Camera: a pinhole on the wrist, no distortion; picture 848 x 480 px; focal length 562.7 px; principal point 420.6 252.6 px. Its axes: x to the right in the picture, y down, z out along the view. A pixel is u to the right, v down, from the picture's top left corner.
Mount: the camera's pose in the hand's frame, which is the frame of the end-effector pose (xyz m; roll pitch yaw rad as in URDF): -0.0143 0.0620 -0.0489 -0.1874 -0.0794 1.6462
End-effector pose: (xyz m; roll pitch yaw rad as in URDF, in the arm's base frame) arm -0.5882 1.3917 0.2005 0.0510 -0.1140 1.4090
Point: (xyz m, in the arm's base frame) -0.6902 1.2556 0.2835
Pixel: outside the picture
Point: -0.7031 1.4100 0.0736
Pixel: behind the camera
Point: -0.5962 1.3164 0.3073
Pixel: 281 320
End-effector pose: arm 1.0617 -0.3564 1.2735 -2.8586 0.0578 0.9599
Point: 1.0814 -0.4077 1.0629
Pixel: 566 149
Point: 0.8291 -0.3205 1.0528
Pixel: 150 296
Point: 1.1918 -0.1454 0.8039
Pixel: outside the picture
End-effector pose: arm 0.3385 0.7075 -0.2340 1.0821 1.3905 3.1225
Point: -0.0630 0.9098 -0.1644
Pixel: 773 95
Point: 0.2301 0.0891 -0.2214
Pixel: behind the camera
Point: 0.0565 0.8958 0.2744
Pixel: outside the picture
